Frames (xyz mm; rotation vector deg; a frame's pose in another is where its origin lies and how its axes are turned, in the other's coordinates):
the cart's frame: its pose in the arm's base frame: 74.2 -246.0 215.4 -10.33 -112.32 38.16
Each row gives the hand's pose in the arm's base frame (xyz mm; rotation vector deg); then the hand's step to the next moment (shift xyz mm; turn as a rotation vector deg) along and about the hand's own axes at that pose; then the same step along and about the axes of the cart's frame.
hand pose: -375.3 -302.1 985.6 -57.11 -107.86 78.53
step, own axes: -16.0 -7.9 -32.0 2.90 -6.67 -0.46
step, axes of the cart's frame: -2.4 -12.6 -34.3 7.04 -1.85 -0.43
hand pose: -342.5 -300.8 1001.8 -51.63 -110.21 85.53
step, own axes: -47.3 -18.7 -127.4 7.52 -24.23 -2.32
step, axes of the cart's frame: -5.2 -13.0 -136.5 23.73 -8.78 -2.94
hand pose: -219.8 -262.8 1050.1 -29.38 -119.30 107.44
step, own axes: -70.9 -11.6 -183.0 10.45 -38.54 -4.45
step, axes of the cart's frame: 9.9 68.7 -183.9 37.04 -14.29 -6.18
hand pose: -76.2 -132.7 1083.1 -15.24 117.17 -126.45
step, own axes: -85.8 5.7 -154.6 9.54 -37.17 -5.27
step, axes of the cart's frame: 27.0 143.3 -100.2 35.92 -12.90 -6.60
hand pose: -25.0 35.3 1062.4 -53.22 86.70 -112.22
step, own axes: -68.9 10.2 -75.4 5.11 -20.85 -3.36
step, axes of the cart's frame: 16.1 100.7 -12.0 20.31 -6.79 -3.69
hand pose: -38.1 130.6 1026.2 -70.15 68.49 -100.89
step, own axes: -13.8 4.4 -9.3 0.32 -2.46 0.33
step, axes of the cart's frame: -0.4 17.1 1.8 2.04 -0.90 -1.12
